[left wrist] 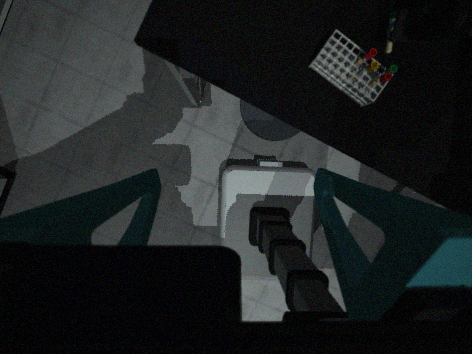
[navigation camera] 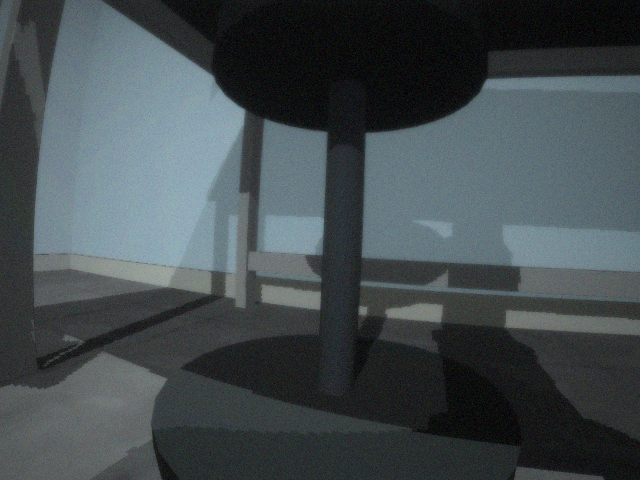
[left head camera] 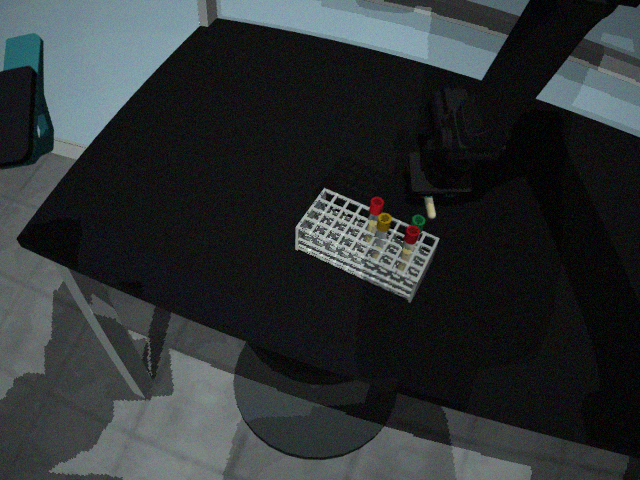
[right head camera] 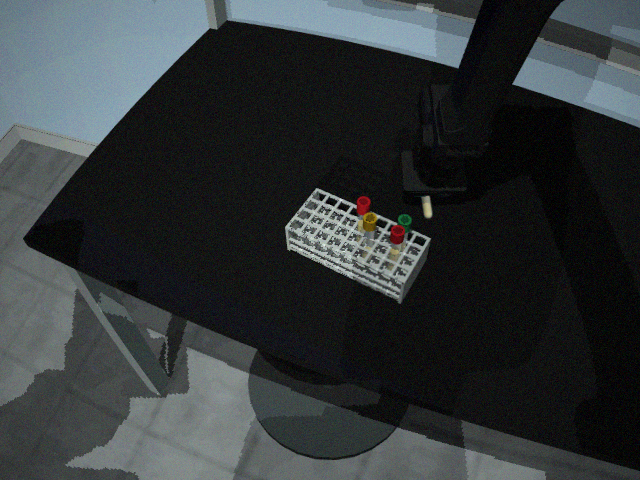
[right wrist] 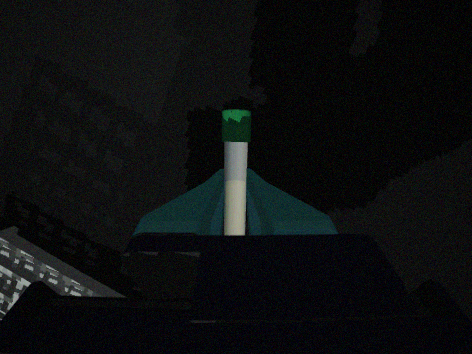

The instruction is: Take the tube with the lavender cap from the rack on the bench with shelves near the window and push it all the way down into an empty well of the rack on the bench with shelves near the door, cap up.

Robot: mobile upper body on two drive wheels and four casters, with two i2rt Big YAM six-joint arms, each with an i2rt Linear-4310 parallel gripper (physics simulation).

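Frame: origin at the left arm's base, x right, y ahead, z up, level; centimetres.
Seen in the pictures: left gripper, fingertip midpoint: [left wrist: 237, 177]; right gripper, fingertip midpoint: [left wrist: 390, 29] [left head camera: 425, 188] [right head camera: 423, 187] [right wrist: 235, 176].
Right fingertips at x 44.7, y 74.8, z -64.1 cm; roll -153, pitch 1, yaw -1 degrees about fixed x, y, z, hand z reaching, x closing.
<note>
Offsets run from my right fingertips to a thing's top centre. "pt": to the spot under its first point. Level surfaces: height alone.
A white rack @(dx -12.4, dy -13.2, dz +5.1 cm) [left head camera: 298, 238] [right head camera: 288, 240] [left wrist: 340, 52] [right wrist: 65, 280] stands on the black bench and holds tubes with red, amber and green caps. A tube with a green cap @(dx +0.0, dy -1.3, dz +1.3 cm) [right wrist: 236, 165] is outside the rack; its pale lower end @(pt dx -0.3, dy -5.1, dz +0.9 cm) [left head camera: 430, 207] [right head camera: 427, 207] [left wrist: 389, 48] sticks out from under my right gripper, behind the rack's right end. My right gripper [right wrist: 235, 176] is shut on this green-capped tube, its teal fingers on either side. My left gripper [left wrist: 237, 177] is open and empty, in front of the bench. A lavender cap does not show in these views.
The black bench top @(dz -0.7 cm) [left head camera: 206, 180] [right head camera: 206, 180] [left wrist: 250, 40] bears the rack. A round stool [left head camera: 310, 423] [right head camera: 325, 423] [left wrist: 270, 122] [navigation camera: 343, 232] stands at the bench's near edge, partly under it. A pale wall [left head camera: 103, 62] [right head camera: 113, 62] [navigation camera: 139, 155] rises beyond. The robot's white base [left wrist: 250, 181] shows below the left gripper.
</note>
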